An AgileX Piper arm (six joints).
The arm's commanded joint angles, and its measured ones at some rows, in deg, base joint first. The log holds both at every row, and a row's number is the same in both.
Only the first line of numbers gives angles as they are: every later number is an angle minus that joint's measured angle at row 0.
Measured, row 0: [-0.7, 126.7, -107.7, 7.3, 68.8, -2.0]
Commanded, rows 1 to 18: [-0.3, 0.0, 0.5, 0.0, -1.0, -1.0]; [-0.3, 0.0, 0.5, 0.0, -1.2, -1.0]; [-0.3, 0.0, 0.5, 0.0, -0.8, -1.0]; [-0.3, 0.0, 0.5, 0.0, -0.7, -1.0]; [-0.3, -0.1, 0.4, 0.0, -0.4, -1.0]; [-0.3, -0.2, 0.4, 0.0, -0.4, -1.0]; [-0.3, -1.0, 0.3, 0.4, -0.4, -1.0]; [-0.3, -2.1, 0.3, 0.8, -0.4, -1.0]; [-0.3, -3.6, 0.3, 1.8, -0.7, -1.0]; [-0.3, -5.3, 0.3, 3.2, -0.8, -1.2]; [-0.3, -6.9, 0.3, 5.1, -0.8, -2.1]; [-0.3, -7.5, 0.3, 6.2, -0.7, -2.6]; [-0.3, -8.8, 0.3, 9.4, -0.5, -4.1]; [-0.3, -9.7, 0.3, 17.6, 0.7, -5.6]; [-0.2, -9.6, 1.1, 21.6, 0.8, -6.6]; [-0.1, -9.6, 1.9, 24.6, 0.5, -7.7]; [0.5, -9.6, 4.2, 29.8, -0.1, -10.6]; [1.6, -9.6, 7.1, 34.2, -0.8, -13.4]
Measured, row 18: [0.4, -9.4, 3.9, 27.6, 0.0, -9.2]
